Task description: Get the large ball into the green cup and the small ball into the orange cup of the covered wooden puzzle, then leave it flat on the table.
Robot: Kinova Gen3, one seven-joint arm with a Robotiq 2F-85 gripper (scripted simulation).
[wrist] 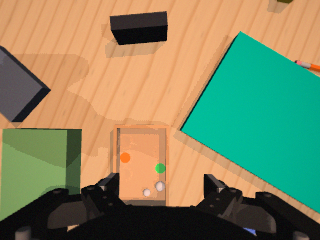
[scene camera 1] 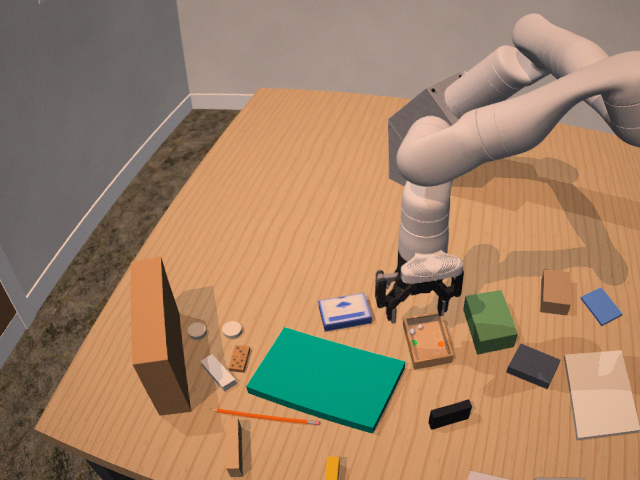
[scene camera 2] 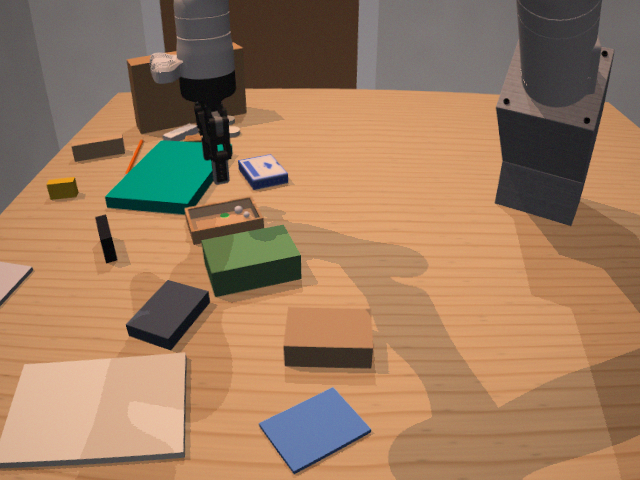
Labels:
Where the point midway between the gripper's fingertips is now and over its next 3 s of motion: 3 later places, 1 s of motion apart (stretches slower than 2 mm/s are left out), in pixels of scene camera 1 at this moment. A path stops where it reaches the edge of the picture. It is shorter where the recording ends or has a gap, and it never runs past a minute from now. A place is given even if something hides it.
The gripper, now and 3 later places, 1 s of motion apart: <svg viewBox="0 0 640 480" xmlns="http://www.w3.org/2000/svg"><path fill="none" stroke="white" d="M416 316L427 310L430 320L428 336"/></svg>

